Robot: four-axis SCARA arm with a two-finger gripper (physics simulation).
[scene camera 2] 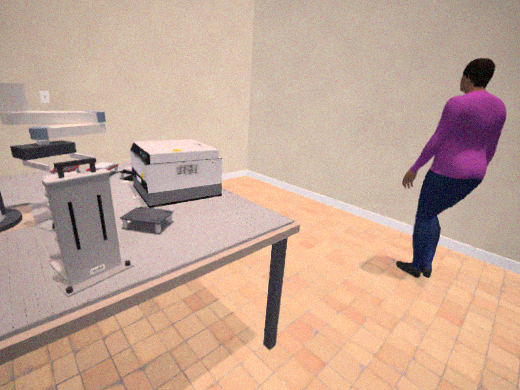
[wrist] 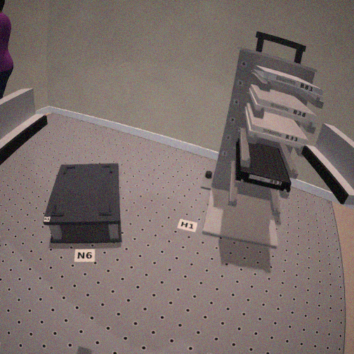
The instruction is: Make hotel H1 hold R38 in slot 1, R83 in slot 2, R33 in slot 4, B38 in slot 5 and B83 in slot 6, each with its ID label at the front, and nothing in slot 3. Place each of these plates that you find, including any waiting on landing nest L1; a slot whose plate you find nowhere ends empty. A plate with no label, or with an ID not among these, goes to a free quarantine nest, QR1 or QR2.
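Hotel H1 (scene camera 2: 90, 225) (wrist: 227, 130) stands at the right of the wrist view. From the top, its front labels read B83 on a white plate (wrist: 287, 81), B38 on a white plate (wrist: 280, 101) and R33 on a white plate (wrist: 275, 126). Ledges below R33 bear no plate. Under them sits a black plate (wrist: 265, 162), apparently in slot 2, with a front label too blurred to read surely. The lowest ledges are empty. My gripper (scene camera 2: 60, 161) (wrist: 178, 113) is open and empty, above the table in front of the hotel. L1, QR1 and QR2 are not identifiable.
A dark low nest (scene camera 2: 148, 216) (wrist: 87, 192) tagged N6 stands beside the hotel. A white instrument (scene camera 2: 182, 172) stands behind it in the scene view. A black handle (scene camera 2: 75, 164) (wrist: 280, 41) tops the hotel. A person in purple (scene camera 2: 465, 135) stands beyond the table.
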